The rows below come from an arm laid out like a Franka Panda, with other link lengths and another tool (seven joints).
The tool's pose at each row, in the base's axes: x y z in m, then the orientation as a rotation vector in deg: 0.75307, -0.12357, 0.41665, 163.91, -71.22, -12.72; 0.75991, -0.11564, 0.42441, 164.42, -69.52, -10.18; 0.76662, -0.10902, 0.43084, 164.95, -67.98, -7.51; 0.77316, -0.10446, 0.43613, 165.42, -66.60, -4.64; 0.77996, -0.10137, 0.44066, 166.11, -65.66, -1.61; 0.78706, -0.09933, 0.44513, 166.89, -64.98, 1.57; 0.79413, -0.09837, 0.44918, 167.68, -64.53, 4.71; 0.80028, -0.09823, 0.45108, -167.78, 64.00, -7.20; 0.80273, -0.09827, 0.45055, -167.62, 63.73, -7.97; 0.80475, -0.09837, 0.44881, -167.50, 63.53, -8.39; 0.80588, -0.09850, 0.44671, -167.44, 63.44, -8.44; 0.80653, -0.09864, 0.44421, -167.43, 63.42, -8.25; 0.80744, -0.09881, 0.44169, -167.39, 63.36, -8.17; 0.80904, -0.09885, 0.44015, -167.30, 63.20, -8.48; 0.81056, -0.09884, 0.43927, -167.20, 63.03, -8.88
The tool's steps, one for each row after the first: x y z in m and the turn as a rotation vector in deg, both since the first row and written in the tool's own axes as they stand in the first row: -0.00213, -0.00985, -0.00827, 0.24, 1.66, -1.09; -0.00323, -0.01880, -0.01526, 0.64, 3.36, -2.10; -0.00280, -0.02630, -0.02118, 1.15, 5.15, -3.01; -0.00103, -0.03304, -0.02646, 2.10, 6.87, -3.74; 0.00172, -0.03928, -0.03176, 3.31, 8.57, -4.34; 0.00528, -0.04478, -0.03668, 4.65, 10.16, -4.83; 0.00909, -0.04921, -0.03939, 5.77, 11.41, -5.19; 0.01083, -0.05100, -0.03920, 6.16, 11.79, -5.33; 0.01248, -0.05252, -0.03776, 6.41, 11.98, -5.43; 0.01360, -0.05340, -0.03584, 6.50, 11.98, -5.48; 0.01445, -0.05395, -0.03346, 6.48, 11.86, -5.49; 0.01550, -0.05467, -0.03109, 6.51, 11.79, -5.52; 0.01680, -0.05591, -0.02979, 6.70, 11.92, -5.60; 0.01792, -0.05709, -0.02912, 6.93, 12.11, -5.69
